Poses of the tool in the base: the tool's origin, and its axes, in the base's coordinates. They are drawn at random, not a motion.
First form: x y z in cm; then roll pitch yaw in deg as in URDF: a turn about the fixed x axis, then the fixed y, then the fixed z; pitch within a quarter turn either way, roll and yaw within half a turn.
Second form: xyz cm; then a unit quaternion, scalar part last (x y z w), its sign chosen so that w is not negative. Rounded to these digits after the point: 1 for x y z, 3 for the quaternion.
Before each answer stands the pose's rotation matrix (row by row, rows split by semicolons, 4 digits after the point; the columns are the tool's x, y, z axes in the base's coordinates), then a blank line. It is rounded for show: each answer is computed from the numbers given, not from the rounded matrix.
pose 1, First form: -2.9, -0.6, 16.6, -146.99, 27.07, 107.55
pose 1, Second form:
-0.2685 0.8743 -0.4044; 0.8490 0.0165 -0.5281; -0.4551 -0.4851 -0.7467

-2.9, -0.6, 16.6, 0.605, 0.713, -0.355, 0.018
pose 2, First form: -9.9, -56.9, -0.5, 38.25, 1.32, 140.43
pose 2, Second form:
-0.7706 -0.5113 0.3804; 0.6369 -0.5963 0.4888; -0.0230 0.6189 0.7851

-9.9, -56.9, -0.5, 0.101, 0.312, 0.888, 0.323
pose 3, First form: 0.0, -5.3, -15.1, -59.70, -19.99, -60.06
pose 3, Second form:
0.4690 0.5845 0.6621; -0.8143 -0.0040 0.5804; 0.3419 -0.8114 0.4741

0.0, -5.3, -15.1, -0.500, 0.115, -0.502, 0.696
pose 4, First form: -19.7, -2.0, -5.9, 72.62, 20.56, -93.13
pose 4, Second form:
-0.0511 0.2800 -0.9586; -0.9349 -0.3510 -0.0526; -0.3512 0.8936 0.2797

-19.7, -2.0, -5.9, 0.505, -0.324, -0.648, 0.468
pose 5, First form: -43.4, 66.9, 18.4, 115.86, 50.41, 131.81
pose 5, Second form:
-0.4249 -0.1372 0.8948; 0.4750 0.8077 0.3494; -0.7706 0.5735 -0.2780

-43.4, 66.9, 18.4, 0.107, 0.792, 0.291, 0.526
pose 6, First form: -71.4, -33.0, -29.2, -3.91, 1.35, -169.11
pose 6, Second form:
-0.9817 0.1901 -0.0102; -0.1889 -0.9794 -0.0714; -0.0236 -0.0682 0.9974

-71.4, -33.0, -29.2, 0.008, 0.035, -0.995, 0.095
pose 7, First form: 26.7, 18.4, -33.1, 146.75, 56.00, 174.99
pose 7, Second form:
-0.5571 -0.3798 0.7385; 0.0488 0.8728 0.4857; -0.8290 0.3066 -0.4676

26.7, 18.4, -33.1, -0.097, 0.851, 0.233, 0.460
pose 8, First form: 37.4, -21.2, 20.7, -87.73, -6.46, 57.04
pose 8, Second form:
0.5406 0.0279 -0.8408; 0.8337 0.1159 0.5399; 0.1125 -0.9929 0.0394

37.4, -21.2, 20.7, -0.589, -0.366, 0.309, 0.651
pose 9, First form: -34.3, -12.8, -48.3, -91.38, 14.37, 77.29
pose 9, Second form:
0.2131 -0.0311 -0.9765; 0.9450 -0.2473 0.2141; -0.2482 -0.9684 -0.0233

-34.3, -12.8, -48.3, -0.609, -0.375, 0.503, 0.485
